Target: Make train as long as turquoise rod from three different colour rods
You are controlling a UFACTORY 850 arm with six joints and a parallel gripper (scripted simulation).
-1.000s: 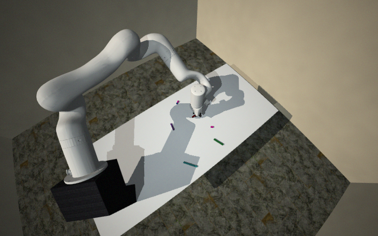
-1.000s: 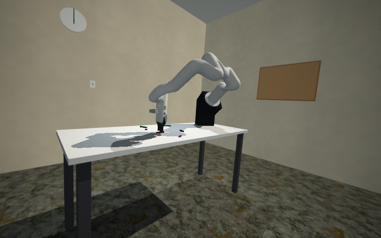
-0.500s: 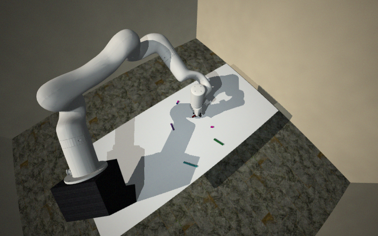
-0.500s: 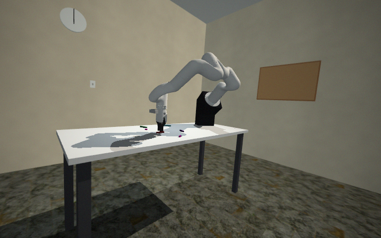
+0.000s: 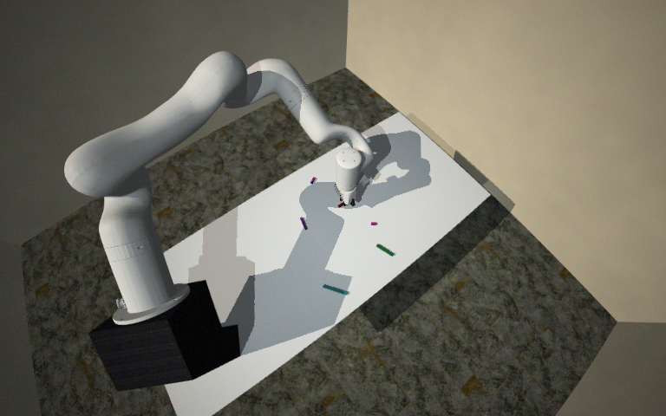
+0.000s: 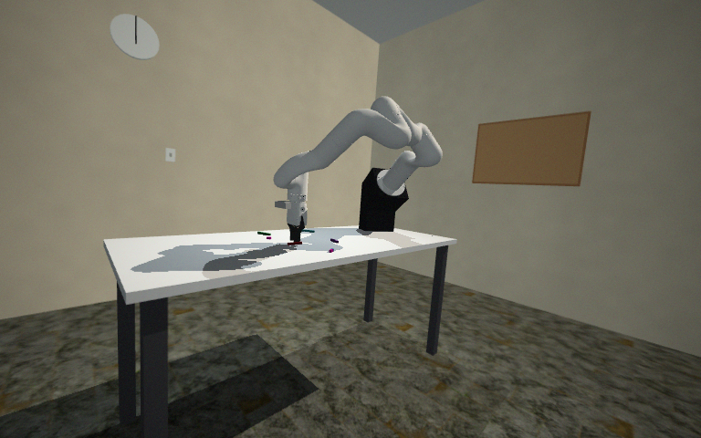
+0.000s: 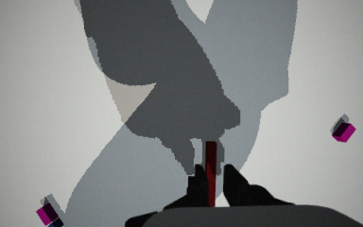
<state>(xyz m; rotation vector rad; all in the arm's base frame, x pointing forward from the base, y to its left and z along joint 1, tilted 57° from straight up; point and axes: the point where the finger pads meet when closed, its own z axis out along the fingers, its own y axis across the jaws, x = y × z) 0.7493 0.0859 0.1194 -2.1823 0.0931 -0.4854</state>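
Right now my hand is 3 cm above the red rod. From my hand the other things lie so: blue rod: 9 cm behind, 17 cm to the left, 3 cm below; green rod: 4 cm ahead, 27 cm to the right, 3 cm below; purple rod: 21 cm behind, 3 cm below.
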